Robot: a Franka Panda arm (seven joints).
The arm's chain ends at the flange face. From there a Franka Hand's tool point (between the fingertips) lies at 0.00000 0.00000 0.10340 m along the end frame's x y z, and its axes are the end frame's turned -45 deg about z.
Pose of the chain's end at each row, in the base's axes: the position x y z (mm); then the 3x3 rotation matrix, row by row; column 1 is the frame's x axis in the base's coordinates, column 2 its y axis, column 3 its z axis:
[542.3 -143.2 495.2], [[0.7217 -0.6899 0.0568], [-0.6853 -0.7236 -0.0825], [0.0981 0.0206 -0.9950]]
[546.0 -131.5 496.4], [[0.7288 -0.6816 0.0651], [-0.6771 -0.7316 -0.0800], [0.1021 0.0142 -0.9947]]
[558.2 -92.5 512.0], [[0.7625 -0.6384 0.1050], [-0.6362 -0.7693 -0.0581], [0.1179 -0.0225 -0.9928]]
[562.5 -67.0 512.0], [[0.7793 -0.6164 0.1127], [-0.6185 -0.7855 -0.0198], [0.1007 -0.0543 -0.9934]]
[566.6 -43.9 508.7], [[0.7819 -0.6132 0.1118], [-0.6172 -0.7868 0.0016], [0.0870 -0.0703 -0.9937]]
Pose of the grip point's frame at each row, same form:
[548.2 -151.7 392.3], [[0.9982 0.0225 0.0568], [0.0271 -0.9962 -0.0825], [0.0548 0.0839 -0.9950]]
[552.7 -139.8 393.5], [[0.9973 0.0334 0.0651], [0.0385 -0.9961 -0.0800], [0.0622 0.0822 -0.9947]]
[569.1 -98.5 409.3], [[0.9906 0.0878 0.1050], [0.0941 -0.9938 -0.0581], [0.0993 0.0675 -0.9928]]
[574.2 -69.0 409.3], [[0.9869 0.1152 0.1127], [0.1181 -0.9928 -0.0198], [0.1096 0.0328 -0.9934]]
[578.2 -43.7 406.0], [[0.9865 0.1193 0.1118], [0.1199 -0.9928 0.0016], [0.1112 0.0118 -0.9937]]

